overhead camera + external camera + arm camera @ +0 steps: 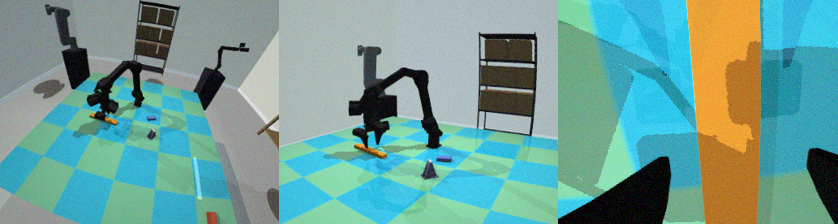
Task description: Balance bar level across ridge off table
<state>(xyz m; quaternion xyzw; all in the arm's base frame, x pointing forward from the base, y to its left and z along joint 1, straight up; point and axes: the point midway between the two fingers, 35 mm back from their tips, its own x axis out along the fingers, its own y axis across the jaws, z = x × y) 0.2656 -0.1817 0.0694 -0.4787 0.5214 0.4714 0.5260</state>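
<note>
Now: gripper tip 30 mm to the left of the orange bar and 30 mm above it. Round my gripper tip: red block (470 mm ahead, 680 mm to the left, 20 mm below); then small blue block (120 mm behind, 320 mm to the left, 30 mm below); then purple ridge (40 mm ahead, 340 mm to the left).
</note>
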